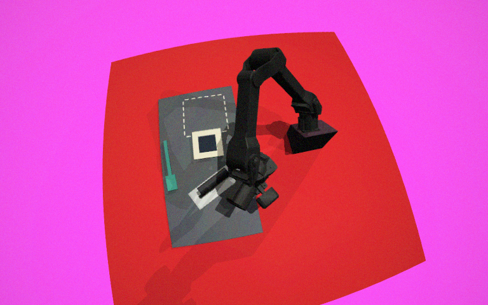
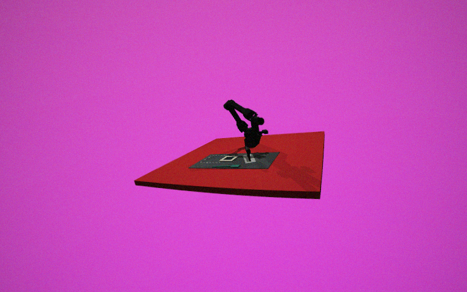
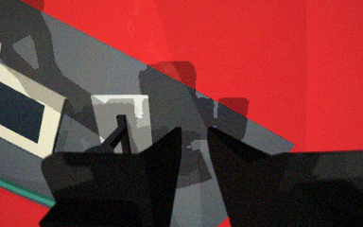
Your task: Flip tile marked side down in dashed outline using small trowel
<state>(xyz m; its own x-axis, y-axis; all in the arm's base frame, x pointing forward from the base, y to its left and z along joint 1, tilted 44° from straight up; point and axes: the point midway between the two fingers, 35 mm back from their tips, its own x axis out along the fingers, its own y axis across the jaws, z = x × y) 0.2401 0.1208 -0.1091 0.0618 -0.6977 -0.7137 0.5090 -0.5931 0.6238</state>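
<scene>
My gripper tip is now 160 mm short of the grey mat, 140 mm to the left of it and 100 mm above it. From my gripper tip the other things lie so: teal trowel: 300 mm ahead, 120 mm to the right, 80 mm below; tile: 200 mm to the right, 130 mm ahead, 80 mm below.
</scene>
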